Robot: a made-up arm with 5 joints. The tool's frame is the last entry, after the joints. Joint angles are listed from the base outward. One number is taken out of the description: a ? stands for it. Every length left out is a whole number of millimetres.
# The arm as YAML. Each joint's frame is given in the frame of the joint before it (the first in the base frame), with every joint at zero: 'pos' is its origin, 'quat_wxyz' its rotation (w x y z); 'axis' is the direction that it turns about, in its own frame. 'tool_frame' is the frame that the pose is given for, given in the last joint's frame.
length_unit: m
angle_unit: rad
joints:
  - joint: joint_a
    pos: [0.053, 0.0, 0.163]
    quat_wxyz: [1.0, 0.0, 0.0, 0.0]
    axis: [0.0, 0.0, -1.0]
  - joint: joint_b
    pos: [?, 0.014, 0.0]
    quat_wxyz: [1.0, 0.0, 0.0, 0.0]
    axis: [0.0, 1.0, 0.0]
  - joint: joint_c
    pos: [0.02, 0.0, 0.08]
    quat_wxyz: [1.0, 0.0, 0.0, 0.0]
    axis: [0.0, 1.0, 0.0]
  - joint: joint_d
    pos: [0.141, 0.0, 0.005]
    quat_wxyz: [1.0, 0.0, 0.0, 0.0]
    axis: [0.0, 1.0, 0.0]
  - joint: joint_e
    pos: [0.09, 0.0, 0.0]
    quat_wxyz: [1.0, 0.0, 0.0, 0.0]
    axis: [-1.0, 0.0, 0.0]
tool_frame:
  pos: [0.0, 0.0, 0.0]
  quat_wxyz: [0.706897, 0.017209, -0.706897, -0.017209]
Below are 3 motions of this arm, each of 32 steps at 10 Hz.
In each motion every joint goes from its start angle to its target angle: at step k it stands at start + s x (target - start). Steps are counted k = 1, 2, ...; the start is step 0. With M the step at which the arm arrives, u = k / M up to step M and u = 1 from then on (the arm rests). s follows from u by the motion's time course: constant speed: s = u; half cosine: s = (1 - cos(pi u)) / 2; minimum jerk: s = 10 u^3 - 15 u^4 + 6 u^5.
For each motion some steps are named. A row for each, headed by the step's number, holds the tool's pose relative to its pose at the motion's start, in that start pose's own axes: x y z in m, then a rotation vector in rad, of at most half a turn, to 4 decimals.
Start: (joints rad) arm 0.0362 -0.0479 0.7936 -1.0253 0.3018
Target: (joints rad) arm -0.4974 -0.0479 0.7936 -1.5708 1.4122
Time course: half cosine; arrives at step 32
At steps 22, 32:
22: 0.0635 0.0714 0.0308 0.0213 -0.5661 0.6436
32: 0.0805 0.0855 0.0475 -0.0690 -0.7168 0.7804

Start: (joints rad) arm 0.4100 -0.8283 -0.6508 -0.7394 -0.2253
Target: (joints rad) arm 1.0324 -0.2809 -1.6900 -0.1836 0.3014
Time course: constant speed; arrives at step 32
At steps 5, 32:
5: -0.0026 0.0066 -0.0049 0.0545 0.0232 0.1601
32: -0.0195 0.0464 -0.0003 0.3713 0.0680 1.0288

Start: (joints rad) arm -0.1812 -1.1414 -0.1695 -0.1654 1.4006
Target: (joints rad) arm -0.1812 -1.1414 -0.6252 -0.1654 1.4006
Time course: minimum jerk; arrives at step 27
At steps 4, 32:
4: 0.0006 -0.0026 -0.0002 -0.0114 -0.0025 0.0000
32: 0.0224 -0.1006 0.0154 -0.4448 -0.0989 0.0000

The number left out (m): 0.022
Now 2 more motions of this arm.
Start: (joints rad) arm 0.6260 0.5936 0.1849 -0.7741 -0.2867
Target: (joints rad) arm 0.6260 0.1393 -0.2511 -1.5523 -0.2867
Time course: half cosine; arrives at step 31
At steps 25, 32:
25: 0.2029 0.0707 0.0763 0.4999 -1.4343 0.0000
32: 0.2144 0.0747 0.0941 0.5491 -1.5755 0.0000

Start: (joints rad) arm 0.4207 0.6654 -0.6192 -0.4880 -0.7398
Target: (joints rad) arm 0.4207 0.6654 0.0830 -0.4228 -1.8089
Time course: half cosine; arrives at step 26
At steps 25, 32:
25: -0.0913 -0.0919 0.0946 -0.7756 0.1978 -1.0108
32: -0.0915 -0.0921 0.0951 -0.7791 0.1971 -1.0141

